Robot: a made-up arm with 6 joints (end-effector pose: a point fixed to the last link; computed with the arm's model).
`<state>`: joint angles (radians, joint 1 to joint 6).
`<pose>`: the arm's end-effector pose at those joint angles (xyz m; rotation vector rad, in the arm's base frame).
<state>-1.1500 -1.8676 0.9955 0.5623 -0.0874 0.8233</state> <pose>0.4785 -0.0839 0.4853 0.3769 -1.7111 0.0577</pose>
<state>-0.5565 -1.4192 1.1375 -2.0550 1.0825 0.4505</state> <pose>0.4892 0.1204 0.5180 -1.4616 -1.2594 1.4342</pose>
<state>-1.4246 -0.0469 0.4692 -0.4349 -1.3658 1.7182</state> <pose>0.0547 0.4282 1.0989 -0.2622 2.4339 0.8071</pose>
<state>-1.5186 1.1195 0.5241 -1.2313 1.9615 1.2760</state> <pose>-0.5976 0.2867 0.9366 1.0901 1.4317 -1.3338</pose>
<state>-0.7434 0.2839 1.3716 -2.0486 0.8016 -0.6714</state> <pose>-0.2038 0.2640 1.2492 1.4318 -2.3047 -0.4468</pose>
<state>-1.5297 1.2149 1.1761 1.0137 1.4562 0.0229</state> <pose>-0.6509 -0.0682 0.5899 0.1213 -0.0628 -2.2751</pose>
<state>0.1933 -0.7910 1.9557 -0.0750 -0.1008 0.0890</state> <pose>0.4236 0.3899 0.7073 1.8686 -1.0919 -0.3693</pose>
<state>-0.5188 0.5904 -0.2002 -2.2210 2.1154 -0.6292</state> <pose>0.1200 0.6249 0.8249 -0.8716 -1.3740 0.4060</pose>
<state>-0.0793 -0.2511 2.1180 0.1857 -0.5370 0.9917</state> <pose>0.3626 0.3473 1.0307 2.0342 -1.9222 -1.2690</pose>
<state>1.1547 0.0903 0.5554 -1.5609 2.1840 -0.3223</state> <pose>-0.0063 0.6039 0.2532 0.0132 0.7697 1.3944</pose>
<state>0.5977 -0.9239 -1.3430 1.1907 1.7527 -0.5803</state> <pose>-0.1712 -0.0047 0.4559 0.6383 -2.3008 1.7457</pose>
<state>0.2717 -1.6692 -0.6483 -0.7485 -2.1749 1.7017</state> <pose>0.2120 -0.4298 0.4754 -0.9855 -1.4488 2.0774</pose>
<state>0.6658 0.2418 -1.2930 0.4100 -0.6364 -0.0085</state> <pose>-0.0680 0.2622 0.2886 -0.2389 0.6715 -0.0342</pose>
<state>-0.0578 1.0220 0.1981 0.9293 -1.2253 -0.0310</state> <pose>0.1341 0.5906 1.0682 1.5029 0.6786 -0.8949</pose>
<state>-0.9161 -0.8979 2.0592 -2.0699 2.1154 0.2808</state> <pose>0.2166 0.1602 0.9238 -0.8095 -1.7275 0.0178</pose>
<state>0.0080 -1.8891 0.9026 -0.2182 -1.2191 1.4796</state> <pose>0.3970 -0.2867 0.2213 -0.8263 -1.8415 0.9301</pose>
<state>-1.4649 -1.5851 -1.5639 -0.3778 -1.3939 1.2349</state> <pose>-0.0920 -0.4278 0.4084 -1.6140 -0.8484 0.5864</pose>
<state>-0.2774 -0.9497 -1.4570 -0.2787 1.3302 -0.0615</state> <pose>-0.1297 -0.1445 0.4768 -0.6520 1.9745 0.0650</pose>
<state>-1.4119 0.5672 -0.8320 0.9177 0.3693 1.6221</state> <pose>-0.0548 0.4736 0.4823 1.0982 -1.3782 1.8141</pose>
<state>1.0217 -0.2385 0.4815 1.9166 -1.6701 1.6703</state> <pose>-0.1871 0.4818 0.4506 -0.2405 1.0233 0.2457</pose>
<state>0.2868 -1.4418 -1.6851 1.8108 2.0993 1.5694</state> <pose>-0.0428 0.0291 0.5874 0.0585 -0.0644 -1.0154</pose>
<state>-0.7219 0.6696 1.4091 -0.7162 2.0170 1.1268</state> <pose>-0.1232 0.3559 1.2042 -0.1083 1.9062 -1.6342</pose>
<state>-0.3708 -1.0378 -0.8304 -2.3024 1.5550 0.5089</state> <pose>0.2032 -0.1446 0.3209 -1.2576 1.1301 2.3849</pose>
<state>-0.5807 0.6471 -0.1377 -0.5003 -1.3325 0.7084</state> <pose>0.0312 0.5609 1.0084 1.7615 -2.0660 -0.6129</pose>
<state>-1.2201 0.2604 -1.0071 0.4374 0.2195 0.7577</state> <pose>0.0878 0.3921 0.4931 0.5809 -0.8677 1.0295</pose>
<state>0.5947 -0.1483 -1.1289 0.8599 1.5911 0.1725</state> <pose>-0.0970 0.2372 0.5007 0.5827 2.6150 -0.3445</pose>
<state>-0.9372 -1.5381 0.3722 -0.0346 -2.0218 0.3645</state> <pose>0.3634 -0.1824 0.5200 -0.2405 -2.6674 -1.2646</pose>
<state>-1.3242 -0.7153 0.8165 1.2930 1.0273 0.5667</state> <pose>0.0671 0.4055 0.7703 1.8079 -0.3050 1.4806</pose>
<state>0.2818 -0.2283 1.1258 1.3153 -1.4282 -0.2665</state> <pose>0.3198 0.5661 0.4188 0.5838 0.9007 -1.8352</pose>
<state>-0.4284 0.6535 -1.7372 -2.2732 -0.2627 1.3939</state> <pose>0.0356 0.4583 0.5773 -0.4093 0.9399 -1.6816</pose>
